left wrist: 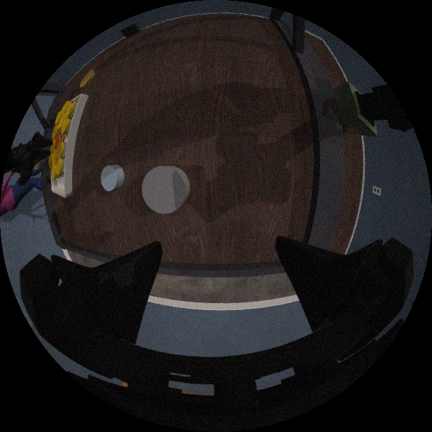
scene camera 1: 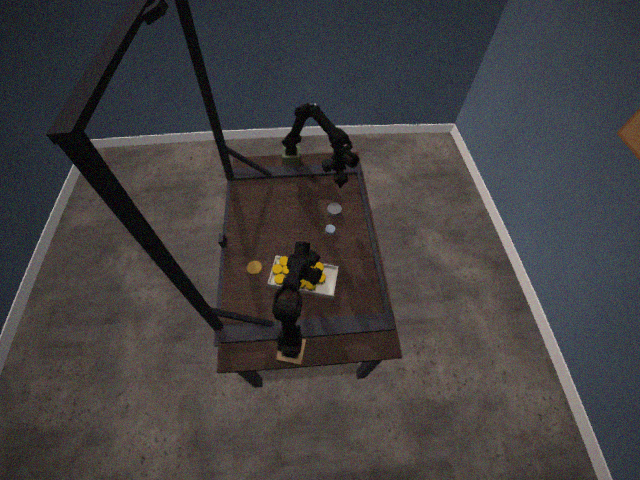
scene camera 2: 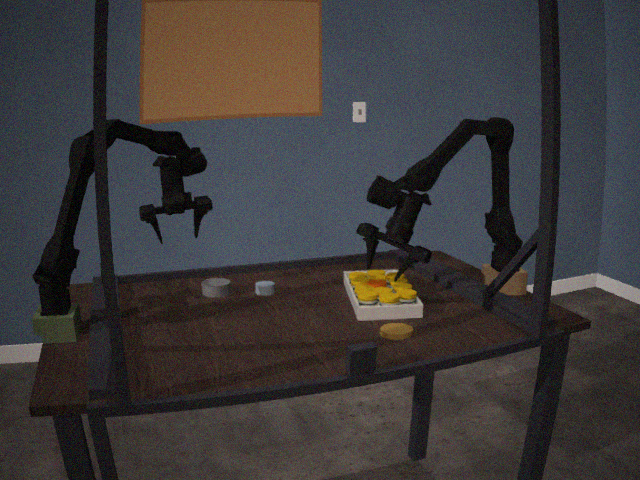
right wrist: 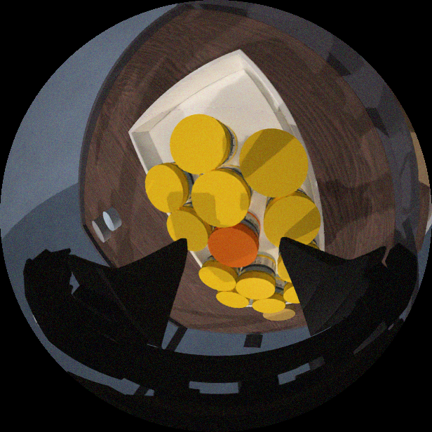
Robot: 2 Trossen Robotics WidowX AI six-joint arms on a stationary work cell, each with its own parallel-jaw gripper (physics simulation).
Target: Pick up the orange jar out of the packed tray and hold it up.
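Frame: origin at the left arm's base, x left, y ahead, z down, level; millimetres.
Seen in the pictures: left gripper, between the fingertips: (scene camera 2: 178, 240); right gripper, between the fingertips: (scene camera 2: 381, 275); left arm's base, origin of its link: (scene camera 1: 291, 151) (scene camera 2: 55, 310); right arm's base, origin of its link: (scene camera 1: 291, 349).
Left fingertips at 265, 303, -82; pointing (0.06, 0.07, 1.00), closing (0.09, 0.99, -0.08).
Pixels of each thing's top centre, then the offset from my left fingertips to it, as dx, dy, dz.
- orange jar, centre of its top: (scene camera 2: 377, 282) -176, +466, +92
- white tray, centre of its top: (scene camera 2: 380, 286) (scene camera 1: 303, 274) -165, +479, +108
- grey cylinder, centre of its top: (scene camera 2: 216, 282) (scene camera 1: 334, 208) -17, +90, +110
- flat tan disc, centre of its top: (scene camera 2: 396, 328) (scene camera 1: 254, 267) -399, +434, +128
The orange jar (scene camera 2: 377, 283) (left wrist: 58, 142) (right wrist: 233, 246) stands with its orange lid up, packed among several yellow-lidded jars (scene camera 1: 279, 279) (scene camera 2: 368, 295) (right wrist: 200, 144) in the white tray (scene camera 1: 330, 281) (scene camera 2: 390, 312) (left wrist: 73, 145) (right wrist: 235, 95). The arm hides the orange jar in scene camera 1. My right gripper (scene camera 2: 383, 273) (right wrist: 235, 244) is open and empty, pointing down low over the tray; in the right wrist view the orange lid shows between its fingertips. My left gripper (scene camera 1: 340, 183) (scene camera 2: 178, 240) (left wrist: 219, 245) is open and empty, high above the table.
A grey cylinder (scene camera 1: 334, 208) (scene camera 2: 216, 287) (left wrist: 165, 190) and a smaller light blue one (scene camera 1: 329, 228) (scene camera 2: 264, 288) (left wrist: 111, 177) stand apart from the tray. A flat tan disc (scene camera 1: 253, 267) (scene camera 2: 396, 331) (left wrist: 87, 78) lies beside the tray. Dark frame posts rise from the table edge.
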